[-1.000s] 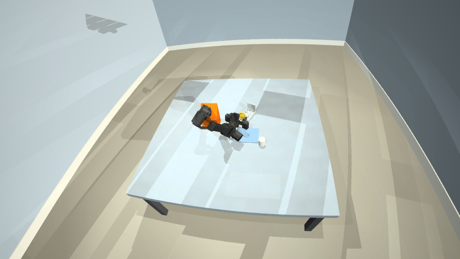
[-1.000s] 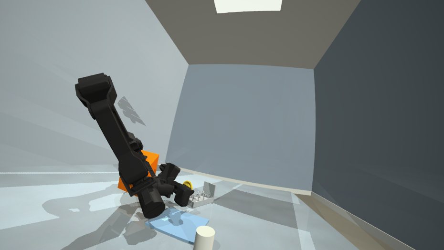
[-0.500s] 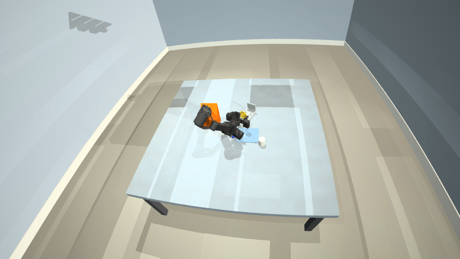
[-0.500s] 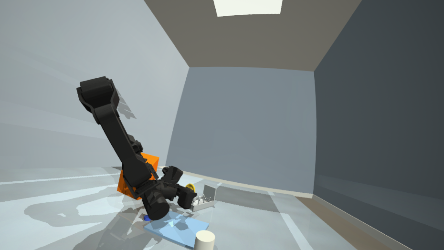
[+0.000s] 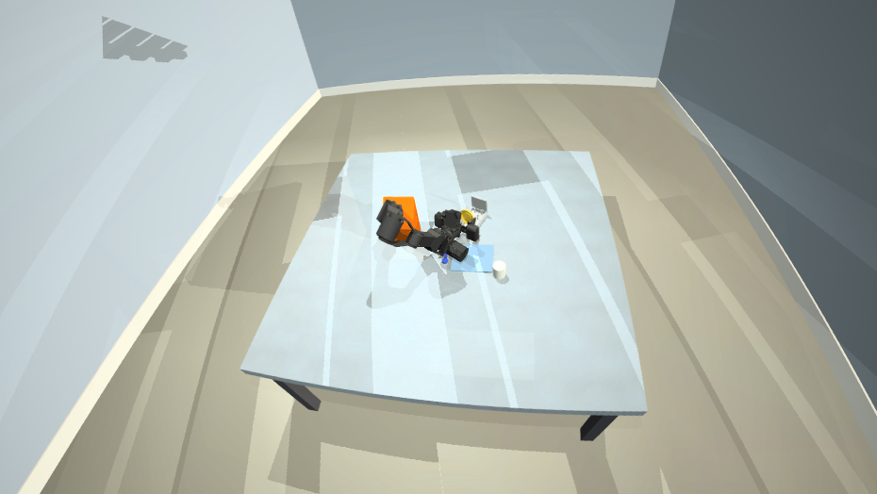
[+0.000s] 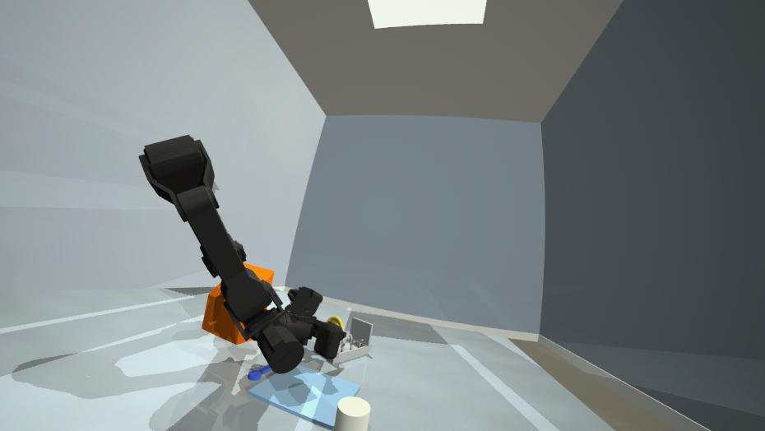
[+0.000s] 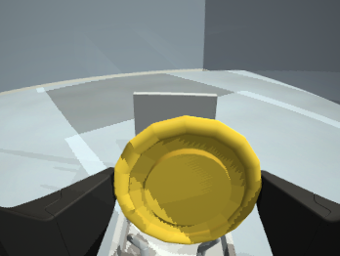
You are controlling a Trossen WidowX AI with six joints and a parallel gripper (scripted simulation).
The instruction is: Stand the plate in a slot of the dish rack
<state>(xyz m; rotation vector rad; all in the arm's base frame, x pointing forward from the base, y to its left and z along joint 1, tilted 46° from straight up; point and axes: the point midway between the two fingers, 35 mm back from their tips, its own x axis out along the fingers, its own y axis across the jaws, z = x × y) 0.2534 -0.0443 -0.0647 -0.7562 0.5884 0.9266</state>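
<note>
My gripper tip is now 10 mm short of the white dish rack, 40 mm to the right of it and 40 mm above it. From my gripper tip the other things lie so: light blue mat (20 mm ahead, 160 mm to the right, 60 mm below); blue spoon (80 mm behind, 150 mm to the right, 60 mm below); yellow plate (10 mm to the right).
</note>
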